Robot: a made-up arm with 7 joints. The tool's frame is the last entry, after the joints.
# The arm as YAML. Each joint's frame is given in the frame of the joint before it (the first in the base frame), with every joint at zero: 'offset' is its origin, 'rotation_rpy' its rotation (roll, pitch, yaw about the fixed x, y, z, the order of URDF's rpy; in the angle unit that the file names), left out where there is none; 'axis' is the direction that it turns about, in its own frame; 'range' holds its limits. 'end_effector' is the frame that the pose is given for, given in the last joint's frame.
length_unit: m
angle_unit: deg
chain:
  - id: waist
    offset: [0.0, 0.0, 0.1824]
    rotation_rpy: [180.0, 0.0, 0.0]
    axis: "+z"
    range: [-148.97, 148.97]
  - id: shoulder
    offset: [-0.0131, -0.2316, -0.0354]
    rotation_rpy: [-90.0, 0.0, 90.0]
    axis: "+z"
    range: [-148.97, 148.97]
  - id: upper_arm
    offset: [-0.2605, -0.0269, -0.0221]
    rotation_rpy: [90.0, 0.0, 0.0]
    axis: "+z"
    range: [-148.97, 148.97]
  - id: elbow
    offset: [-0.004, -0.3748, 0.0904]
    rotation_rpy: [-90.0, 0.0, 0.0]
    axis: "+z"
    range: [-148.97, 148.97]
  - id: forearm
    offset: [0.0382, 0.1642, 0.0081]
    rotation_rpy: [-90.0, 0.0, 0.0]
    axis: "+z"
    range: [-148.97, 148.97]
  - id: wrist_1
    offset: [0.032, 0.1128, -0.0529]
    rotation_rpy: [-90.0, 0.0, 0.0]
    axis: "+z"
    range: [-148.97, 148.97]
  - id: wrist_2
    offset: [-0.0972, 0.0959, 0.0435]
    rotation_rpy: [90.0, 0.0, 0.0]
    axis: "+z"
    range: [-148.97, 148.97]
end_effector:
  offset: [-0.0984, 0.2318, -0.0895]
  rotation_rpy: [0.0, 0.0, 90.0]
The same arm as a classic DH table. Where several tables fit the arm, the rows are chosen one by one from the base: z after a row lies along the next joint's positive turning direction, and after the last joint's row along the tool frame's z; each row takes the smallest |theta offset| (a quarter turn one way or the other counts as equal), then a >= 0, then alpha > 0; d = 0 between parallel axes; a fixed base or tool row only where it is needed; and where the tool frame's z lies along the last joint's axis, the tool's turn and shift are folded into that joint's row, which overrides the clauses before.
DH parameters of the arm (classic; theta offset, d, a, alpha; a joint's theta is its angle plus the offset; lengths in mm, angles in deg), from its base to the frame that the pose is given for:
base (fixed): 0 0 0 180
waist: -90 -217.8 231.6 90
shoulder: 0 -9 260.5 -90
upper_arm: 0 117.3 4 90
elbow: 0 -366.7 -38.2 90
forearm: 0 111.3 -32 90
wrist_1: 0 156.3 97.2 -90
wrist_2: -67 0 251.8 0
tool (fixed): -23 -185.4 0 0
Joint limits (deg, base to tool): -148.97..148.97 -148.97..148.97 -148.97..148.97 -148.97..148.97 -148.97..148.97 -148.97..148.97 -148.97..148.97

